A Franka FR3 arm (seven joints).
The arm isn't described. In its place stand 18 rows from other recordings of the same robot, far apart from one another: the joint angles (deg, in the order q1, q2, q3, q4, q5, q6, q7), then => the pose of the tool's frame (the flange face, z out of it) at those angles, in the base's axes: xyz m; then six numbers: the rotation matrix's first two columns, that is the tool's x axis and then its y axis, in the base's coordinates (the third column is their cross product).
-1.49 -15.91 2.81 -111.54 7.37 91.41 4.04 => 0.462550 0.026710 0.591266 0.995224 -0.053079 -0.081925 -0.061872 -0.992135 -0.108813
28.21 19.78 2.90 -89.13 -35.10 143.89 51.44 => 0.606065 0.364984 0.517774 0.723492 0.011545 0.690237 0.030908 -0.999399 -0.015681
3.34 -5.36 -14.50 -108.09 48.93 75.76 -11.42 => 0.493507 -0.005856 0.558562 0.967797 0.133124 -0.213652 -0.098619 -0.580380 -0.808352
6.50 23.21 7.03 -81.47 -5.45 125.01 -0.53 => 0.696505 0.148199 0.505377 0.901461 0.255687 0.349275 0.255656 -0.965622 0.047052
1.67 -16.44 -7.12 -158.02 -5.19 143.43 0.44 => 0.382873 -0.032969 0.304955 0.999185 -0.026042 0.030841 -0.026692 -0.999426 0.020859
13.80 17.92 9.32 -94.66 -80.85 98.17 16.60 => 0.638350 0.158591 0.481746 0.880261 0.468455 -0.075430 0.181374 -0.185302 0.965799
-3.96 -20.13 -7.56 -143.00 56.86 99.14 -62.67 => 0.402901 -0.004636 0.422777 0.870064 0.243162 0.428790 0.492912 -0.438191 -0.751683
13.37 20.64 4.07 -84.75 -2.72 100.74 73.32 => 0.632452 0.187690 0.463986 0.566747 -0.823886 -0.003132 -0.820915 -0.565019 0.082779
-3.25 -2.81 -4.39 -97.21 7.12 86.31 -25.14 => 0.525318 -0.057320 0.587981 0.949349 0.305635 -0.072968 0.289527 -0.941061 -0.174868
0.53 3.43 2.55 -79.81 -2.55 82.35 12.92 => 0.558694 0.023893 0.662405 0.984271 -0.176575 -0.005686 -0.176162 -0.983382 0.043905
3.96 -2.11 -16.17 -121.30 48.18 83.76 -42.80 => 0.482257 -0.016908 0.432279 0.946664 0.319219 0.043901 0.201075 -0.478771 -0.854603
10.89 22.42 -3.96 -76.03 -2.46 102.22 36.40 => 0.677857 0.087183 0.518531 0.873786 -0.477132 0.094037 -0.480527 -0.876832 0.016099
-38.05 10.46 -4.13 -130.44 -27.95 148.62 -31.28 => 0.409664 -0.358850 0.287300 0.975229 0.195998 -0.102536 0.218074 -0.929558 0.297263
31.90 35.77 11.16 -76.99 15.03 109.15 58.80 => 0.533204 0.483244 0.367043 0.874829 -0.349393 -0.335557 -0.406795 -0.905966 -0.117231
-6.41 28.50 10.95 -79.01 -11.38 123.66 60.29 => 0.727818 0.021510 0.461269 0.569275 -0.790284 0.226667 -0.767682 -0.609639 -0.197495
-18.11 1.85 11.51 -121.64 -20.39 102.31 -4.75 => 0.497943 -0.088031 0.376138 0.917959 0.048909 -0.393649 0.159303 -0.954282 0.252918
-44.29 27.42 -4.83 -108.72 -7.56 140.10 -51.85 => 0.420805 -0.481699 0.256126 0.986355 0.151798 -0.063722 0.158963 -0.978848 0.128791
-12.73 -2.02 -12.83 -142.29 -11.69 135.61 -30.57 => 0.413525 -0.200063 0.295063 0.962833 0.231121 -0.139771 0.241069 -0.968726 0.058785
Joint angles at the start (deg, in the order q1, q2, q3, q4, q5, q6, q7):
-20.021 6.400 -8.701 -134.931 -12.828 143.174 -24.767
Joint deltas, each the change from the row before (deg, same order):
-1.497 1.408 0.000 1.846 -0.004 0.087 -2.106
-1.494 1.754 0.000 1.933 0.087 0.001 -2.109
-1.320 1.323 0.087 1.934 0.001 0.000 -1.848
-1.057 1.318 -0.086 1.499 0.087 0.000 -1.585
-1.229 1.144 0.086 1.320 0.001 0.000 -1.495
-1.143 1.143 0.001 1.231 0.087 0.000 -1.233
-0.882 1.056 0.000 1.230 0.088 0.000 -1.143
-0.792 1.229 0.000 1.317 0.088 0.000 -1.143
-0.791 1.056 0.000 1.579 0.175 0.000 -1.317
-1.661 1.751 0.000 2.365 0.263 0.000 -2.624
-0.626 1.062 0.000 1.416 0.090 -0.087 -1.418
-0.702 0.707 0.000 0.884 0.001 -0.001 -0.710
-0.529 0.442 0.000 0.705 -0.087 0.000 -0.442
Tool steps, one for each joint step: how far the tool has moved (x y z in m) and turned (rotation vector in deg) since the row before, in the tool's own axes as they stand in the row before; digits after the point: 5 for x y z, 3 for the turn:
0.00060 0.01678 0.00214 -0.405 0.094 -0.607
-0.00006 0.01654 0.00515 -0.208 -0.209 -0.593
0.00084 0.01551 0.00118 -0.473 0.163 -0.595
-0.00110 0.01278 0.00410 -0.184 -0.150 -0.419
-0.00227 0.01219 0.00390 -0.170 -0.155 -0.392
-0.00306 0.01167 0.00461 -0.077 -0.205 -0.080
-0.00154 0.01003 0.00350 -0.141 -0.096 -0.234
-0.00086 0.00942 0.00460 -0.101 -0.158 -0.346
-0.00015 0.01118 0.00132 -0.361 0.175 -0.391
-0.00461 0.01935 0.00477 -0.409 0.027 -0.811
-0.00043 0.00893 0.00266 -0.237 -0.028 -0.756
-0.00296 0.00742 0.00267 -0.154 -0.095 -0.047
-0.00220 0.00602 0.00087 -0.249 -0.025 0.008

